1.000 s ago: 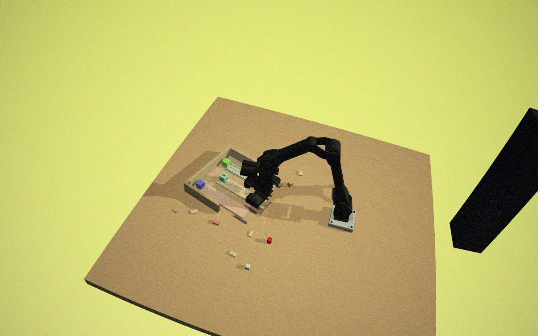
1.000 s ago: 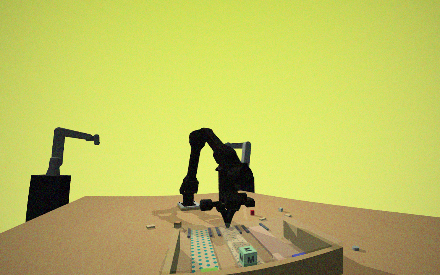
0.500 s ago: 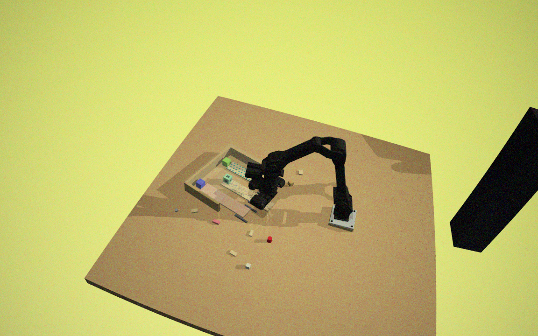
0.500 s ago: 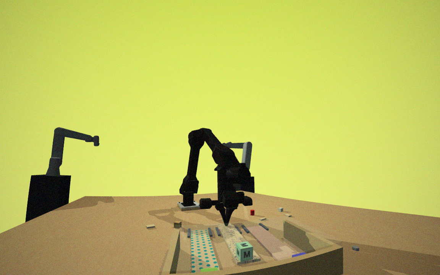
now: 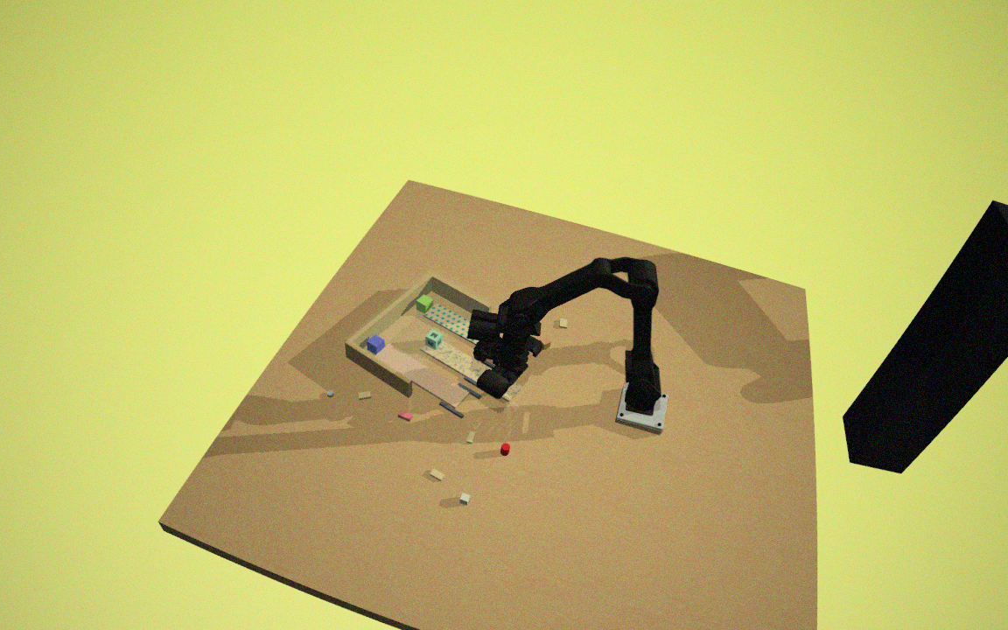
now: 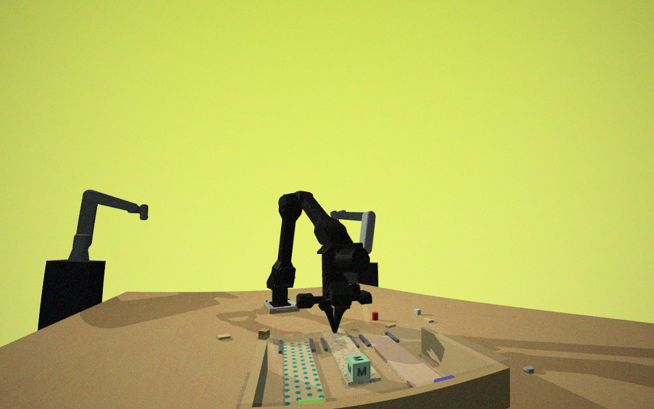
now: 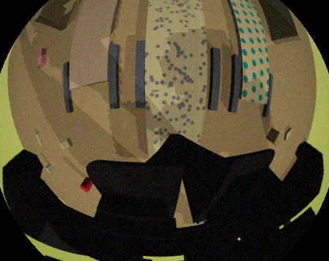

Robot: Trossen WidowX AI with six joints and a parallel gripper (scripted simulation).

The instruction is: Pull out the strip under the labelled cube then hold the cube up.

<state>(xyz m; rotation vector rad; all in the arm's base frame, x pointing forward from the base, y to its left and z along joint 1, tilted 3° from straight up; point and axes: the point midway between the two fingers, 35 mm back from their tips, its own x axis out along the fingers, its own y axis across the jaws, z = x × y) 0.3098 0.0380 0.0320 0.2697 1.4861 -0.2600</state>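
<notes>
Now: the beige speckled strip 90 mm ahead of my gripper tip and 40 mm to the right of it. From my gripper tip the other things lie so: red cylinder (170 mm to the left, 40 mm behind, 10 mm above); then mint-green labelled cube (200 mm ahead, 80 mm to the right, 20 mm above).
</notes>
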